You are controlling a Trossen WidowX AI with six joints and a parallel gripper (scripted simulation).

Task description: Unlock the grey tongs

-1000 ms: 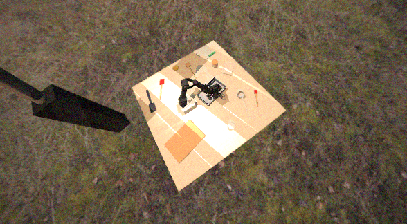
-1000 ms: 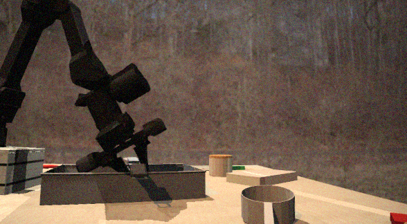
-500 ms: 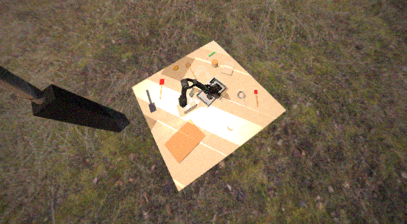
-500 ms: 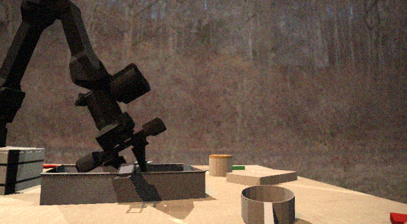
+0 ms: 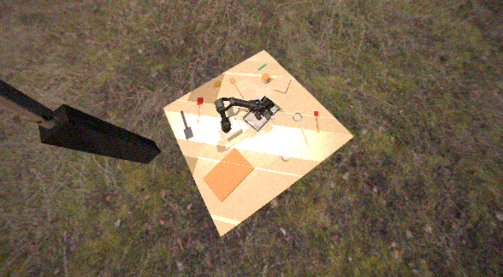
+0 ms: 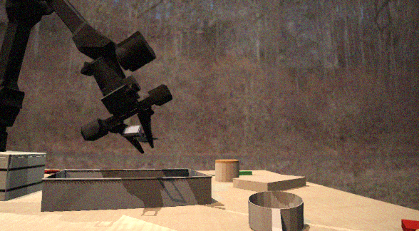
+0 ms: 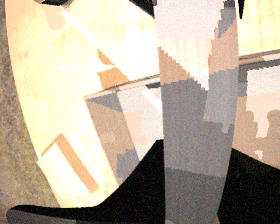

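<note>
Now: gripper tip 30 mm past the roasting tin, 60 mm to the right of it and 80 mm above it. Also, from my gripper tip: jar: 280 mm ahead, 310 mm to the left, 70 mm below.
</note>
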